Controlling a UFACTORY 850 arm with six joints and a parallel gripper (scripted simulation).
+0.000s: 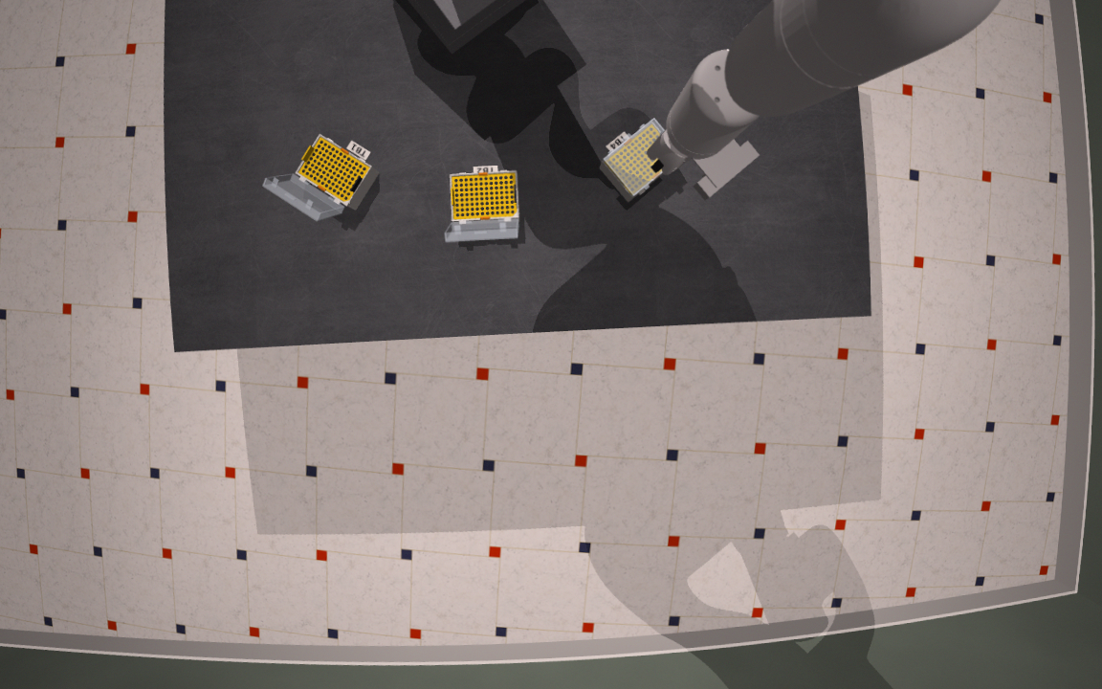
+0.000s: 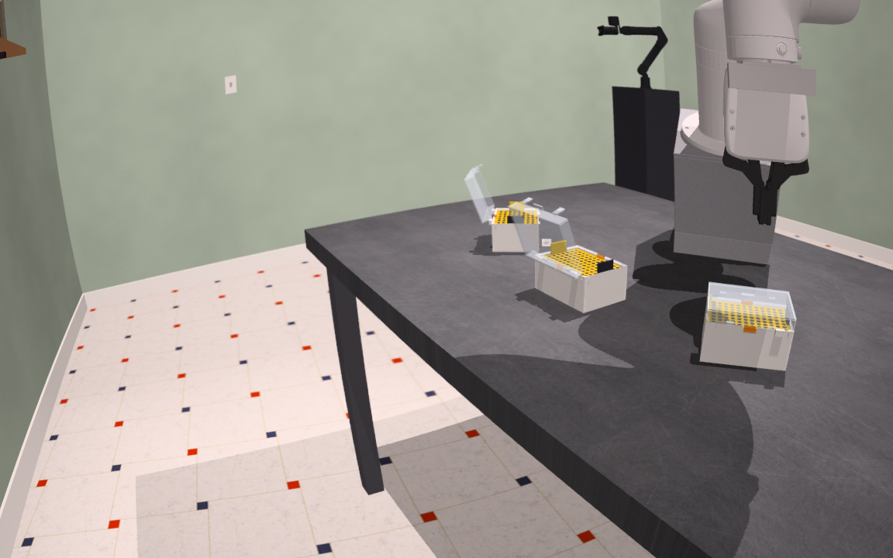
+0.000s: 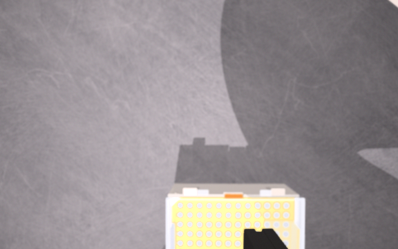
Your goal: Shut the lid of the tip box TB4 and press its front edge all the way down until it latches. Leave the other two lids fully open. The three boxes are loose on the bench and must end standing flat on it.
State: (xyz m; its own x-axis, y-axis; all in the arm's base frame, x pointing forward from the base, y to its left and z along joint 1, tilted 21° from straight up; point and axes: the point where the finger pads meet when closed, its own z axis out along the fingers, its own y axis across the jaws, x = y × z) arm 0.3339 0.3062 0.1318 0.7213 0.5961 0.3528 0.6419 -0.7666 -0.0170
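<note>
My gripper is now 140 mm above the clear lid, 30 mm to the left of it and 30 mm past it. The rest, counted from my hand: tip box 160 mm below, 30 mm to the right, 30 mm behind; label 200 mm below, 70 mm behind, 60 mm to the right.
</note>
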